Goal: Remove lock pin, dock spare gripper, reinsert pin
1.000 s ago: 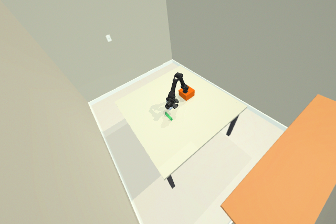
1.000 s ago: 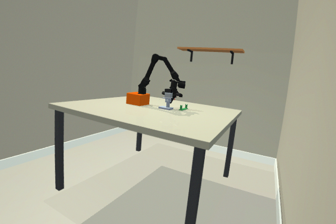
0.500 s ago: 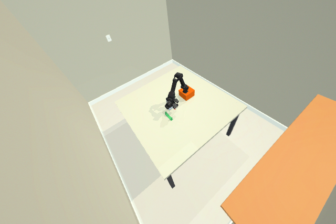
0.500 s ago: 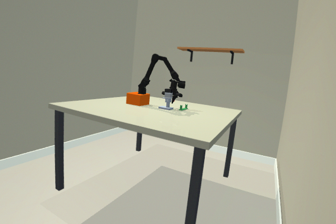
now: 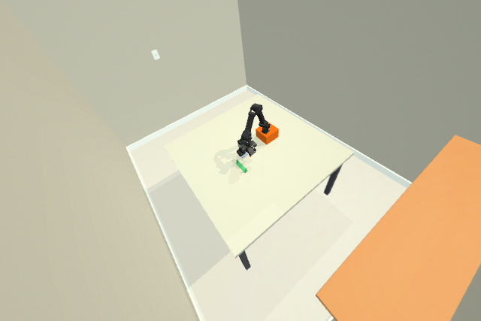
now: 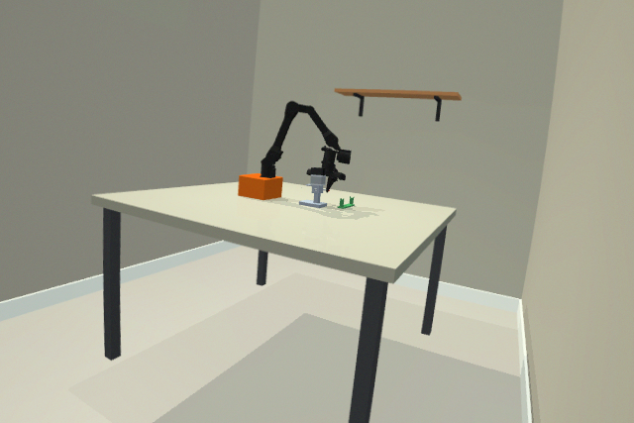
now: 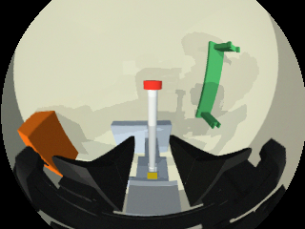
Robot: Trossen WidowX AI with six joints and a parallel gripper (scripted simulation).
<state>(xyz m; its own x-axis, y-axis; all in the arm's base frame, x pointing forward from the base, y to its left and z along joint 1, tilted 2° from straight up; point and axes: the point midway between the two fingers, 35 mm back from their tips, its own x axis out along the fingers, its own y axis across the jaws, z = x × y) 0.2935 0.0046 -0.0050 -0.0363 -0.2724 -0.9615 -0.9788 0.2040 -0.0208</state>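
Right now my gripper tip is 2 cm past the grey mount, 5 cm to the left of it and 1 cm above it. Round my gripper tip: spare gripper: 1 cm behind, 6 cm to the right, 6 cm above.
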